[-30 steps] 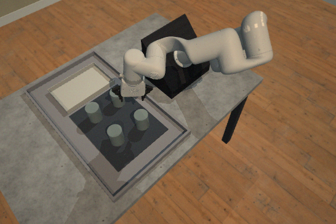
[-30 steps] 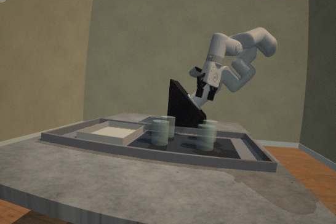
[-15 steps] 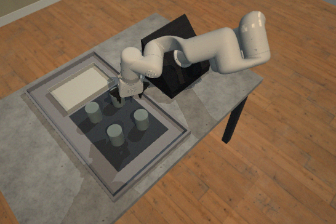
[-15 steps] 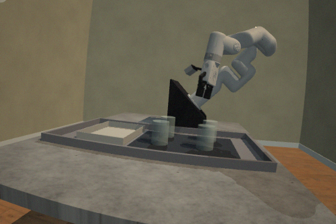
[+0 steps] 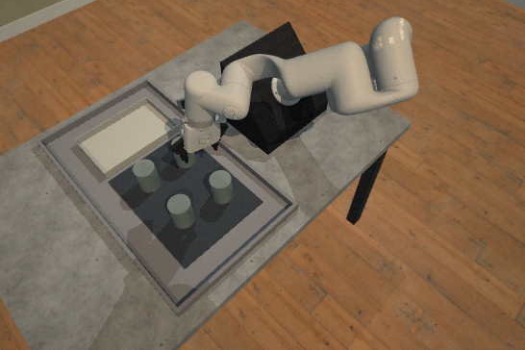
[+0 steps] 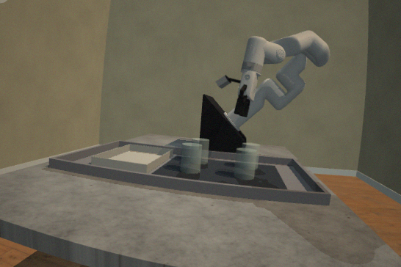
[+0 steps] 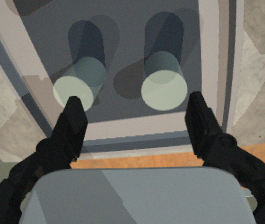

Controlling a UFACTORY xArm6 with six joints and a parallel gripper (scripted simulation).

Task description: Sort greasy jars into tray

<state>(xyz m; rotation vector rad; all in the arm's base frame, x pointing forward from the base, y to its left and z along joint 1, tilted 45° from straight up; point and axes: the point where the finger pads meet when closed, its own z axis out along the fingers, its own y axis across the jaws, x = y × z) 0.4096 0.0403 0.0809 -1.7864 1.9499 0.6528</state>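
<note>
The dark mat is 210 mm below my hand, 60 mm ahead of it and 40 mm to the right of it. Round my hand: cream tray 360 mm to the right, 200 mm below, 90 mm ahead.
</note>
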